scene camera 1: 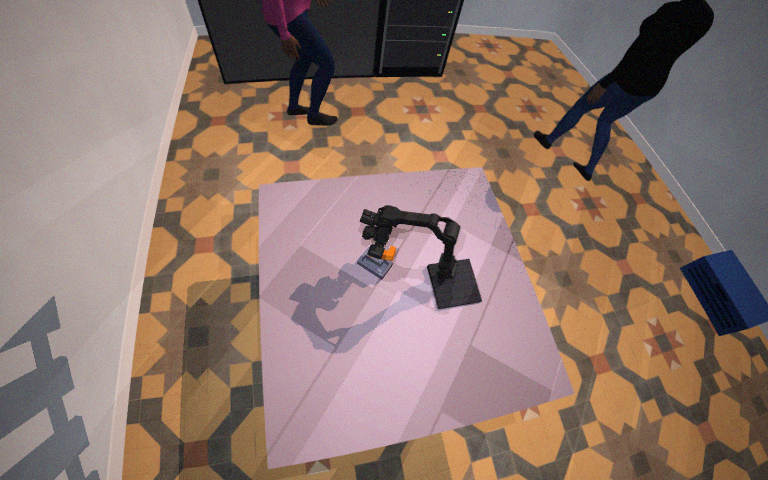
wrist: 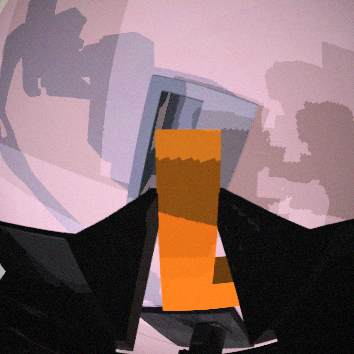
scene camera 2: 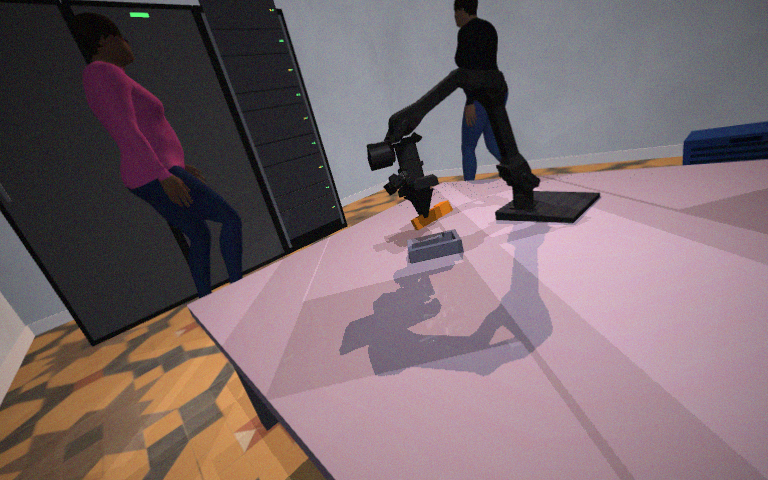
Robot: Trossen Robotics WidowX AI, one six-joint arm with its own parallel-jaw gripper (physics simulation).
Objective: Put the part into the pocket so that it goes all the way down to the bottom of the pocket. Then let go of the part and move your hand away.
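Frame: origin at the arm's base, x ahead, y left, z up, level; centimetres.
Seen in the pictures: gripper, between the fingertips: (wrist: pixel 186 195) (scene camera 2: pixel 424 218); arm's base, origin of its link: (scene camera 1: pixel 444 273) (wrist: pixel 210 328) (scene camera 2: pixel 523 205).
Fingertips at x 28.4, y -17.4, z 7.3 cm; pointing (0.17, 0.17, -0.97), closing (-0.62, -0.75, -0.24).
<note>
Offsets run from my fingertips to a thing's top centre. Level surfaces: height alone.
The orange part {dx -2.6, dy +0.2, dz +2.9 cm} (scene camera 1: pixel 389 253) (scene camera 2: pixel 433 215) (wrist: pixel 189 200) is long, with a short side leg near its lower end in the wrist view. My gripper (scene camera 1: pixel 380 254) (scene camera 2: pixel 425 213) (wrist: pixel 186 195) is shut on it. In scene camera 2 the part slants, its left end lower, and table shows between it and the block. The grey-blue block with the pocket {dx +0.7, dy +1.5, dz -6.0 cm} (scene camera 1: pixel 370 271) (scene camera 2: pixel 436 250) (wrist: pixel 149 120) lies on the table. In the wrist view the block is turned slightly relative to the part, which covers much of the pocket; the pocket's upper end shows beyond the part.
The arm's black base plate (scene camera 1: pixel 455 288) (scene camera 2: pixel 549 208) stands on the pink table top {dz -9.7 cm} (scene camera 1: pixel 317 407) (scene camera 2: pixel 509 424), to the right of the block. Arm shadows fall across the table. Two people, dark cabinets and a blue box (scene camera 1: pixel 724 291) (scene camera 2: pixel 727 141) are beyond the table.
</note>
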